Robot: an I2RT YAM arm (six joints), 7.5 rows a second.
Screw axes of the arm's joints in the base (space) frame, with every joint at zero. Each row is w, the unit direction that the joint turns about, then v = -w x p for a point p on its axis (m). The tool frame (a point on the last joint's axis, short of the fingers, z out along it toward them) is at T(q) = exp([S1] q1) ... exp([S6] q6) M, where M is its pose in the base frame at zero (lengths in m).
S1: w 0 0 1 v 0 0 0
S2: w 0 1 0 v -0.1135 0 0.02
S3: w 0 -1 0 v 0.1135 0 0.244
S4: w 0 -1 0 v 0.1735 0 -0.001
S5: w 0 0 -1 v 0 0.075 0
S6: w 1 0 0 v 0 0.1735 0
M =
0 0 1 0.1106
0 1 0 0
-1 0 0 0.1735
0 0 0 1
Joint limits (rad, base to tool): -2.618..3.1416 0..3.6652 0..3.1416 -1.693..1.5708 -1.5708..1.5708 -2.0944..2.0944
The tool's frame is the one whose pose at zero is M.
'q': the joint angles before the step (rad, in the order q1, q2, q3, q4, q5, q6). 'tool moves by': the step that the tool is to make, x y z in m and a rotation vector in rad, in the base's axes. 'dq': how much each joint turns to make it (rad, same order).
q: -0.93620 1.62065 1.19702 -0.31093 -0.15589 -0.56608
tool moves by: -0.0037 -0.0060 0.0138 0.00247 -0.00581 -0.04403
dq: -0.01633 0.00024 0.05430 -0.04922 0.01649 0.02335
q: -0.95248 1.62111 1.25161 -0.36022 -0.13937 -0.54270
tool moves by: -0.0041 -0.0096 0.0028 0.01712 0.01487 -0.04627
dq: -0.02220 0.02394 0.04359 -0.04031 0.01942 0.01455
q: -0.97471 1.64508 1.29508 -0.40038 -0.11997 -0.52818
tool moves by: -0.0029 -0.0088 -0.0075 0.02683 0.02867 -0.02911
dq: -0.01820 0.03399 0.01942 -0.02352 0.01411 0.00113
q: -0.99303 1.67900 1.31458 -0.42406 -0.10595 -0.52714
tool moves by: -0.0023 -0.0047 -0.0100 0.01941 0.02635 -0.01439
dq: -0.01086 0.02308 -0.00446 -0.00361 0.01083 -0.00556
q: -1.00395 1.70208 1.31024 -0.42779 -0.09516 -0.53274
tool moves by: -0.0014 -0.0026 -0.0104 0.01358 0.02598 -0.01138
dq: -0.00539 0.01839 -0.01290 0.00544 0.01490 -0.00548
